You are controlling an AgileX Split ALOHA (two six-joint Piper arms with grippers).
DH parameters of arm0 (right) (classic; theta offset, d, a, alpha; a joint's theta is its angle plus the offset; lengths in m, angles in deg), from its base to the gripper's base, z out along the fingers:
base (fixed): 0 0 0 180
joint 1: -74.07 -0.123 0 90
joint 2: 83.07 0 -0.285 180
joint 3: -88.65 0 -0.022 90
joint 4: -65.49 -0.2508 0 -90
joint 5: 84.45 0 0.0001 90
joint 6: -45.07 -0.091 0 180
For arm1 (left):
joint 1: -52.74 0.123 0 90
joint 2: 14.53 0 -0.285 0
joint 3: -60.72 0 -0.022 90
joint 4: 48.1 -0.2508 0 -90
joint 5: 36.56 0 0.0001 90
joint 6: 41.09 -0.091 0 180
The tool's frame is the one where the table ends.
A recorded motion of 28 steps. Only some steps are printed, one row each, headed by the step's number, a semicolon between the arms.
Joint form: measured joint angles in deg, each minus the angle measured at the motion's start. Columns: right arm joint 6, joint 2, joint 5, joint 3, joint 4, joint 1; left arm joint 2, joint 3, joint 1, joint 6, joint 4, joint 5.
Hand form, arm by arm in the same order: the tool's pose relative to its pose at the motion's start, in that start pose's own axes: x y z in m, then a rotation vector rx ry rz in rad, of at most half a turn. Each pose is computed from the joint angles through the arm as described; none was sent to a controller.
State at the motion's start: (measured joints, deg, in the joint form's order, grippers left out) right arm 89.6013 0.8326 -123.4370 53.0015 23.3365 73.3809; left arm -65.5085 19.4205 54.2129 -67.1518 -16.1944 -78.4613
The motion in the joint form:
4: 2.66 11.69 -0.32 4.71 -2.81 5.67; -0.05 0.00 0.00 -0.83 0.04 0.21
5: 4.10 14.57 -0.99 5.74 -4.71 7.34; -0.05 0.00 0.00 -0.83 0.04 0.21
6: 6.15 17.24 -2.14 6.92 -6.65 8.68; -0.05 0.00 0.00 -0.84 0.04 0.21
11: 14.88 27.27 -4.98 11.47 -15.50 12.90; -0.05 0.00 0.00 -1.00 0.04 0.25
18: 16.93 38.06 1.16 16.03 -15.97 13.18; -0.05 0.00 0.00 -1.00 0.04 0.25
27: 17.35 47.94 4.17 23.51 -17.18 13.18; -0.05 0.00 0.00 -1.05 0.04 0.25
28: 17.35 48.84 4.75 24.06 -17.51 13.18; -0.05 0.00 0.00 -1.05 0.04 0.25
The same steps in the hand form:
4: -0.0115 -0.0439 0.0298 0.0063 0.0590 0.1244; -0.0003 0.0002 0.0002 -0.0012 -0.0027 0.0137
5: -0.0122 -0.0555 0.0371 -0.0077 0.0681 0.1640; -0.0003 0.0002 0.0002 -0.0012 -0.0027 0.0137
6: -0.0135 -0.0648 0.0438 -0.0310 0.0760 0.1863; -0.0003 0.0002 0.0002 -0.0012 -0.0027 0.0138
11: -0.0180 -0.1004 0.0710 -0.1117 0.0582 0.2616; -0.0004 0.0002 0.0002 -0.0015 -0.0033 0.0166
18: -0.0116 -0.1356 0.1149 -0.0386 0.0992 0.2921; -0.0004 0.0002 0.0002 -0.0015 -0.0033 0.0166
27: -0.0149 -0.1660 0.1544 -0.0024 0.1047 0.3211; -0.0004 0.0002 0.0002 -0.0015 -0.0033 0.0175
28: -0.0144 -0.1689 0.1583 0.0050 0.1035 0.3285; -0.0004 0.0002 0.0002 -0.0015 -0.0033 0.0175

